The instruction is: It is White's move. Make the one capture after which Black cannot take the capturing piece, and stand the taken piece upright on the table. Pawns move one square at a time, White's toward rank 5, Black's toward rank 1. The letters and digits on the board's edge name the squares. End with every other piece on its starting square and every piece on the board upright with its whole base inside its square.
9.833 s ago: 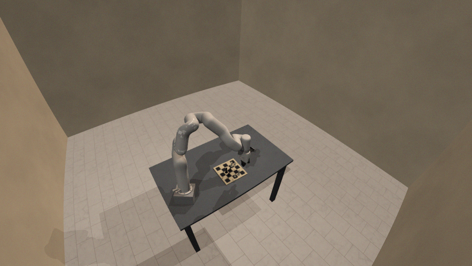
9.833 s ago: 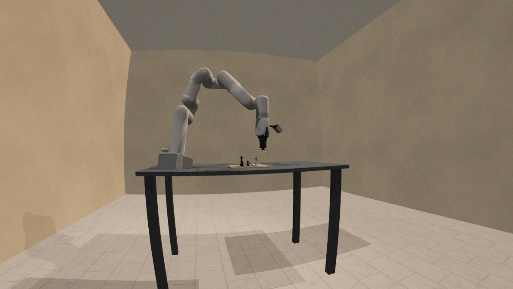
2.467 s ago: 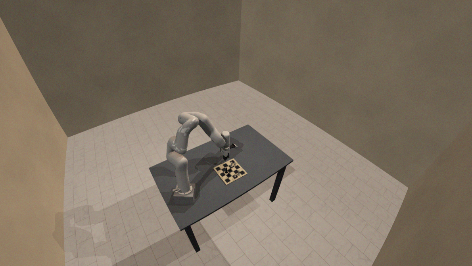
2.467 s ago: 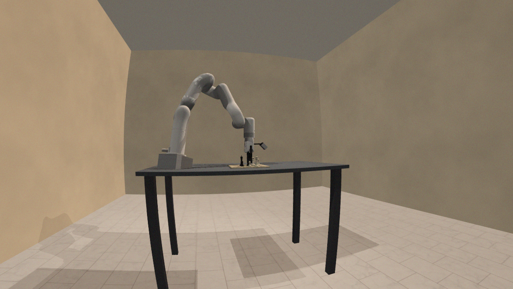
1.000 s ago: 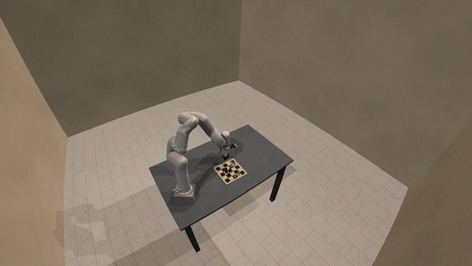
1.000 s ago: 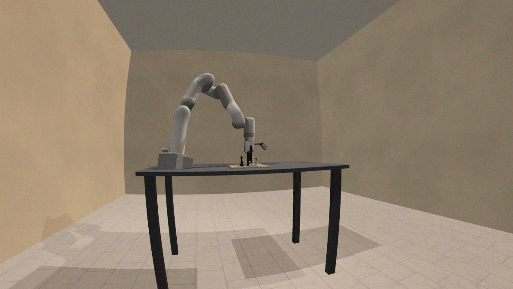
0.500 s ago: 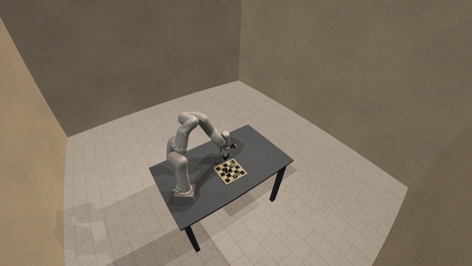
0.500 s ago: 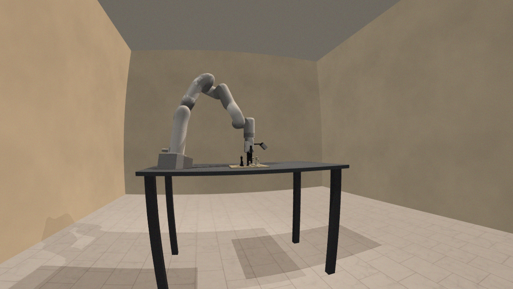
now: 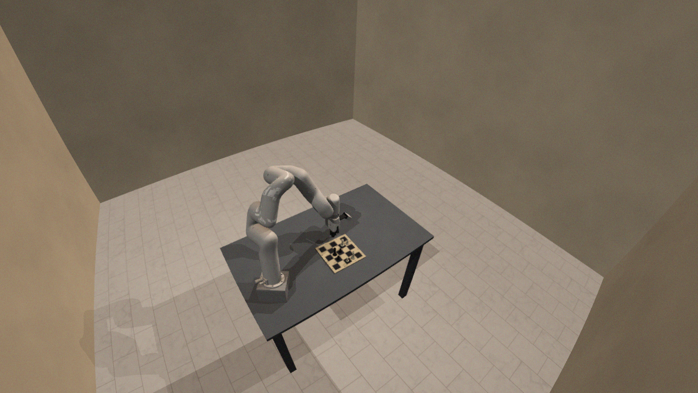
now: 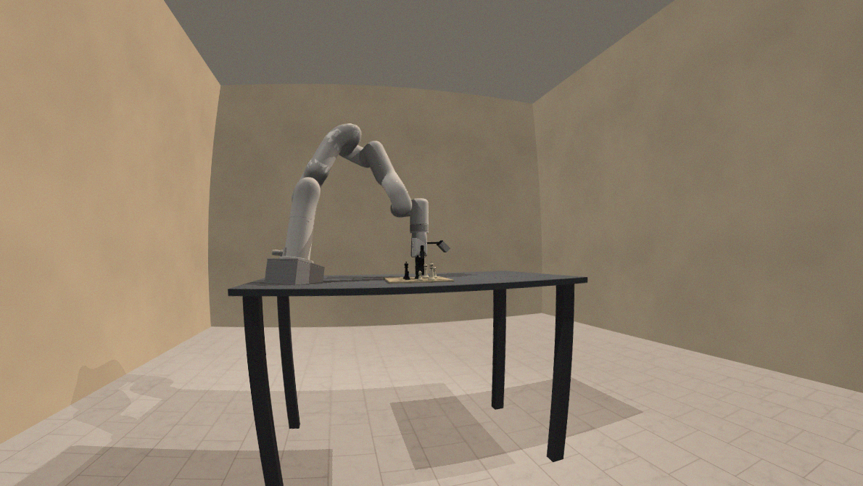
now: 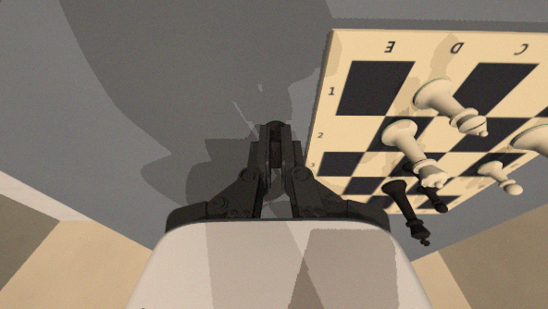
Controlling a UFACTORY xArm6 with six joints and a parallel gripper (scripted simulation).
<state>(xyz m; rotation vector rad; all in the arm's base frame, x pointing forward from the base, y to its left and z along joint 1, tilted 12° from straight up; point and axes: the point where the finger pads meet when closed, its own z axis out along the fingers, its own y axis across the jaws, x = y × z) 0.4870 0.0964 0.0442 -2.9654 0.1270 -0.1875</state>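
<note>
Now: the white bishop 20 mm behind my hand, 210 mm to the right of it and 10 mm above it. The rest, counted from my hand: chessboard: 50 mm behind, 130 mm to the right, 30 mm below; then white pawn: 60 mm behind, 210 mm to the right, 10 mm below.
</note>
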